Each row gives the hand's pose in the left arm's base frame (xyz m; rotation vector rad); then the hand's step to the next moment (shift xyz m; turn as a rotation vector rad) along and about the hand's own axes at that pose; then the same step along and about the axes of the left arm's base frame.
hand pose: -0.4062 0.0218 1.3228 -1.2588 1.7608 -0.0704
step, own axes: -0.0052 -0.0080 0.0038 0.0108 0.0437 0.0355
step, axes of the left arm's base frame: 0.0085 0.0019 0.0054 -0.0065 0.0280 -0.0496
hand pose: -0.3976 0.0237 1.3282 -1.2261 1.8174 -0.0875
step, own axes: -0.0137 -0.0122 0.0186 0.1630 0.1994 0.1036
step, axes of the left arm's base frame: 0.0229 0.0118 0.0041 -0.0809 0.0171 -0.2650
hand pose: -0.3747 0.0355 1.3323 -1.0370 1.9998 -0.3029
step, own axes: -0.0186 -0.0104 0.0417 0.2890 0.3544 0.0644
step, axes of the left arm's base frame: 0.0436 0.0141 -0.0095 -0.2360 0.0123 -0.3967
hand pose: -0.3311 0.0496 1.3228 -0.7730 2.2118 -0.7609
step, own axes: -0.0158 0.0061 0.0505 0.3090 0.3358 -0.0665
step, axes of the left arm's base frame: 0.0448 0.0000 -0.0288 -0.3386 0.0250 -0.3120
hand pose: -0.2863 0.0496 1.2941 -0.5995 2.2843 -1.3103
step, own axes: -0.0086 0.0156 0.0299 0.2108 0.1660 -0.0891
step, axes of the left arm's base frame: 0.0215 -0.0085 -0.0260 -0.2463 0.0182 -0.1376
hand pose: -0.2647 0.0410 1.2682 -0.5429 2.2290 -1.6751
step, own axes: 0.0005 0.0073 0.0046 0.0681 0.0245 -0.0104
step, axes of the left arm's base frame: 0.0008 -0.0023 -0.0083 -0.0678 -0.0170 -0.0215
